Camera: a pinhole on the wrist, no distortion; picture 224 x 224 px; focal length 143.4 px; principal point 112.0 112.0 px. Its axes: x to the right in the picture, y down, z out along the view. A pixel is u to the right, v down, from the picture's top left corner.
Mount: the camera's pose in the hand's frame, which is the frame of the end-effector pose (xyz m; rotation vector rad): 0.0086 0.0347 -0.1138 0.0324 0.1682 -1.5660
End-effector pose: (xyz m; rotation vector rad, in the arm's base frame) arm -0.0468 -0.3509 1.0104 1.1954 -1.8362 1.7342
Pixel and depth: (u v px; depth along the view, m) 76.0 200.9 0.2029
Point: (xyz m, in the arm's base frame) -0.1571 -0.4849 1.0676
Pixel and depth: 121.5 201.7 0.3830
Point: -0.1122 -0.6663 1.1952
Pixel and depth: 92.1 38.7 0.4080
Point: 0.1123 -0.5947 0.8045
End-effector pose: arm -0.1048 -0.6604 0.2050 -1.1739 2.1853 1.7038
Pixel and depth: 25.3 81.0 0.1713
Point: -0.1942 -0.5847 0.2752
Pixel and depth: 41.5 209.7 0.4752
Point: -0.6176 -0.5196 0.0387
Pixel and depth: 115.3 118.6 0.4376
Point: -0.2394 -0.4201 0.0344
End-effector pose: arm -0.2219 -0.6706 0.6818 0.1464 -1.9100 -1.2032
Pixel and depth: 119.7 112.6 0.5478
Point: -0.5784 -0.4432 0.5921
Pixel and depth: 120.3 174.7 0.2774
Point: -0.4281 -0.6541 0.7348
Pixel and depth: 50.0 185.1 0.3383
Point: -0.4688 -0.5487 0.8759
